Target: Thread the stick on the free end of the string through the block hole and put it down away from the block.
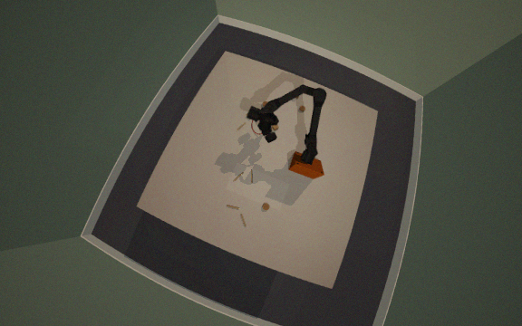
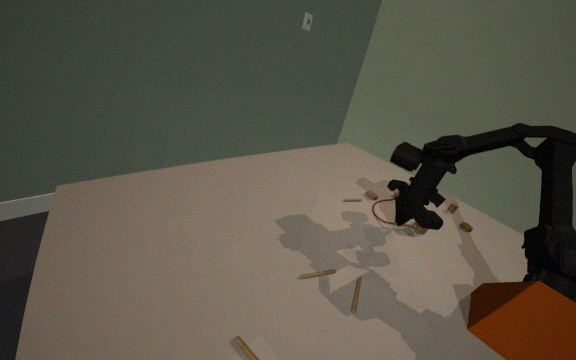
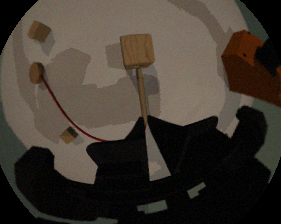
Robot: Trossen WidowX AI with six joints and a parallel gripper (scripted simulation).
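Right now the small wooden block is 7 cm to the right of my gripper tip and 5 cm behind it. Round my gripper tip: thin wooden stick: 1 cm to the right, 1 cm behind; round button: 21 cm to the right, 7 cm ahead, 1 cm below.
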